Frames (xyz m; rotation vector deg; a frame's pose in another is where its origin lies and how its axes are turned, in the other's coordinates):
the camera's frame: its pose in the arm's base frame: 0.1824 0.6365 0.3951 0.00 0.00 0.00
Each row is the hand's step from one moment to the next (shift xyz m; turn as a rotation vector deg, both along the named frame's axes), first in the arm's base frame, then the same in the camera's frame.
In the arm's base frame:
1: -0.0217 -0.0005 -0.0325 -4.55 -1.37 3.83
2: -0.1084 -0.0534 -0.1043 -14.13 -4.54 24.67
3: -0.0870 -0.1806 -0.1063 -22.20 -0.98 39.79
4: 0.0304 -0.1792 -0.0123 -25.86 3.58 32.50
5: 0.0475 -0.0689 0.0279 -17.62 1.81 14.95
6: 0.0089 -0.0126 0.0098 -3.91 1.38 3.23
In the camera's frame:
1: -0.0217 -0.0005 -0.0325 -4.55 -1.37 3.83
2: -0.1084 -0.0534 -0.1043 -14.13 -4.54 24.67
3: -0.0870 -0.1806 -0.1063 -22.20 -0.98 39.79
4: 0.0304 -0.1792 -0.0123 -25.86 3.58 32.50
5: 0.0475 -0.0689 0.0279 -17.62 1.81 14.95
6: 0.0089 -0.0126 0.0098 -3.91 1.38 3.23

